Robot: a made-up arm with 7 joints.
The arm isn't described. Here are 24 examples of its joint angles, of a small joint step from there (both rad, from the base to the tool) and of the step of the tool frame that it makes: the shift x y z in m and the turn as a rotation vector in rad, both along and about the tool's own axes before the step.
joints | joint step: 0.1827 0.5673 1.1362 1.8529 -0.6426 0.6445 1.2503 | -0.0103 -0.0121 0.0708 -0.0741 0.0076 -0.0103 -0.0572
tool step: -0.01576 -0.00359 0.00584 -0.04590 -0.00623 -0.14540
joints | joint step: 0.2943 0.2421 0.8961 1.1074 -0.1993 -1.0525 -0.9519 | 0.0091 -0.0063 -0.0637 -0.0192 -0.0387 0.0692 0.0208
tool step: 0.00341 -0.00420 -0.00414 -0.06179 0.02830 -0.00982
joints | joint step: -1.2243 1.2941 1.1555 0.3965 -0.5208 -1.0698 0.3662 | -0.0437 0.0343 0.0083 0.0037 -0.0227 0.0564 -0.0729
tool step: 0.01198 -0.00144 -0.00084 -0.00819 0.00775 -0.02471
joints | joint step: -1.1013 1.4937 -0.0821 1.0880 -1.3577 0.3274 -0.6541 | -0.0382 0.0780 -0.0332 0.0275 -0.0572 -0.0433 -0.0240
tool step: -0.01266 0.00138 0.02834 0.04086 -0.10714 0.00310
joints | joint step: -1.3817 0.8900 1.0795 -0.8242 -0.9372 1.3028 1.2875 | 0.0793 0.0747 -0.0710 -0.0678 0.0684 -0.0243 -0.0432
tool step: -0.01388 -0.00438 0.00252 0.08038 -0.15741 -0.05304
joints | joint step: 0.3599 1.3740 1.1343 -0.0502 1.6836 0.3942 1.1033 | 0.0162 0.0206 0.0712 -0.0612 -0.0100 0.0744 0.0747
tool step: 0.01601 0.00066 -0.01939 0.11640 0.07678 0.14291
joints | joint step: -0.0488 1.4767 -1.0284 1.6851 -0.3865 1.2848 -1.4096 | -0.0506 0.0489 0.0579 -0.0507 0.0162 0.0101 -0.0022
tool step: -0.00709 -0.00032 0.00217 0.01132 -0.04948 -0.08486
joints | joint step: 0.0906 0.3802 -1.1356 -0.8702 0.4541 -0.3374 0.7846 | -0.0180 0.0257 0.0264 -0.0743 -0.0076 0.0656 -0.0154
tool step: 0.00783 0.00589 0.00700 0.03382 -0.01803 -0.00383
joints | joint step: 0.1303 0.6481 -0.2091 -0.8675 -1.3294 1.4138 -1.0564 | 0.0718 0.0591 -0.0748 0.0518 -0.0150 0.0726 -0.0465
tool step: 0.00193 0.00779 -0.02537 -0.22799 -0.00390 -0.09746
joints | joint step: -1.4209 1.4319 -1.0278 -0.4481 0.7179 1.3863 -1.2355 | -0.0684 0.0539 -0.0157 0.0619 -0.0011 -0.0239 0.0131
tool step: -0.00095 0.01681 -0.01350 -0.04036 0.07429 0.06691
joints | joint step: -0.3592 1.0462 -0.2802 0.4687 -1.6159 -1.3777 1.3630 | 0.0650 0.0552 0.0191 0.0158 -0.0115 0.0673 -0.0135
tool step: 0.01471 -0.00207 0.00724 0.08461 -0.06461 -0.03321
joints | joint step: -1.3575 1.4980 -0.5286 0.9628 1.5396 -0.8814 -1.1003 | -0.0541 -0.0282 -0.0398 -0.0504 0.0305 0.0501 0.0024
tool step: -0.01519 0.01293 -0.00298 -0.00704 0.08273 0.04557
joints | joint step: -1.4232 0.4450 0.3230 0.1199 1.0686 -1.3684 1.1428 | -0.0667 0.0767 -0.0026 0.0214 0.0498 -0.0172 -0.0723
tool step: 0.01105 0.00576 -0.01359 0.00948 -0.08895 -0.15772
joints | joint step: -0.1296 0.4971 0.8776 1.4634 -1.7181 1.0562 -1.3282 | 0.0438 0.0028 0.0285 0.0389 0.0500 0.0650 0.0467
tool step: -0.01820 -0.00849 0.00396 -0.02969 -0.02935 0.10414
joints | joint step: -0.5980 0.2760 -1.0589 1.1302 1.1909 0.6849 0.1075 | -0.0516 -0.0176 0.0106 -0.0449 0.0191 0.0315 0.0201
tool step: 0.00741 0.02738 -0.00378 -0.03564 0.03922 0.10832
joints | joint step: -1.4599 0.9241 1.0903 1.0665 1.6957 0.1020 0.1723 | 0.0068 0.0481 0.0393 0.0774 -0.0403 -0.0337 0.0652
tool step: 0.00209 -0.00369 -0.01030 -0.05475 0.01281 0.01967
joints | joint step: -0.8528 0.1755 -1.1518 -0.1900 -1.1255 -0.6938 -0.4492 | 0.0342 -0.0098 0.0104 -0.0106 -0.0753 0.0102 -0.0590
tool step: -0.00324 0.00074 -0.00092 -0.06646 -0.04683 0.01137
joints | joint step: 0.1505 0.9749 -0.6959 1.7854 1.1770 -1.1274 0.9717 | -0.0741 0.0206 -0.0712 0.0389 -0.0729 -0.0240 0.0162
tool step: 0.00316 0.01969 -0.00625 0.01922 0.02912 0.07901
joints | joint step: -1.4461 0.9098 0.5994 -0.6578 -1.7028 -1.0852 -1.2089 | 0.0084 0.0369 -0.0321 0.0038 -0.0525 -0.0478 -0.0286
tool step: -0.00248 0.00004 -0.00332 -0.01170 -0.02113 0.01295
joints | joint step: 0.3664 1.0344 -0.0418 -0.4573 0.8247 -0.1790 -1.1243 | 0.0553 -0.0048 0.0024 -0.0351 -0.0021 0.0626 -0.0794
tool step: 0.00086 -0.00655 0.00403 -0.05216 -0.00710 -0.09869
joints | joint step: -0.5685 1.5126 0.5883 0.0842 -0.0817 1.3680 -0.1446 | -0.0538 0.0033 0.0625 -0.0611 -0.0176 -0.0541 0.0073
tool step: -0.01519 0.01367 0.01343 -0.08876 -0.15532 0.00084
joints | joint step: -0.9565 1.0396 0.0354 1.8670 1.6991 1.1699 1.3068 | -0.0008 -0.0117 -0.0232 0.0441 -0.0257 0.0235 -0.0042
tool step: -0.00765 0.00129 -0.00011 0.02435 -0.03443 -0.02100
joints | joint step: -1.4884 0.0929 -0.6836 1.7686 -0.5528 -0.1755 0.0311 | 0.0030 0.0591 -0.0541 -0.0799 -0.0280 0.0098 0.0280
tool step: 0.00266 0.01377 0.01002 0.01937 -0.05134 0.04643
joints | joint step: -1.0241 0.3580 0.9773 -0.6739 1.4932 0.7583 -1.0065 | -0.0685 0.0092 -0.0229 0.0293 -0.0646 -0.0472 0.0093
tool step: 0.00538 -0.00333 0.01213 -0.02640 -0.09979 -0.05400
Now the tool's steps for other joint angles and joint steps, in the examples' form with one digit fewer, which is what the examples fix.
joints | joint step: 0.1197 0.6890 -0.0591 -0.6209 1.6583 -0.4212 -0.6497 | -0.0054 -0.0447 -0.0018 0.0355 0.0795 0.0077 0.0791
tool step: 0.0064 -0.0045 0.0021 0.0053 0.0394 0.0334
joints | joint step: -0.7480 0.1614 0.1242 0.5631 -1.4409 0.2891 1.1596 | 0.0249 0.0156 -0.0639 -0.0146 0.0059 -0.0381 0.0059
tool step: 0.0029 0.0039 -0.0049 0.0249 -0.0444 0.0229
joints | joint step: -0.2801 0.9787 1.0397 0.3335 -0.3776 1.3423 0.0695 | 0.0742 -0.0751 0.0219 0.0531 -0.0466 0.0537 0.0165
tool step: 0.0202 0.0080 -0.0355 -0.0303 0.1991 -0.0003
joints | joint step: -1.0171 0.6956 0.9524 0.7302 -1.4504 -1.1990 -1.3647 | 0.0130 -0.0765 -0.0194 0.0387 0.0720 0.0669 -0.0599
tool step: -0.0253 -0.0134 -0.0037 -0.1024 0.1367 -0.0780
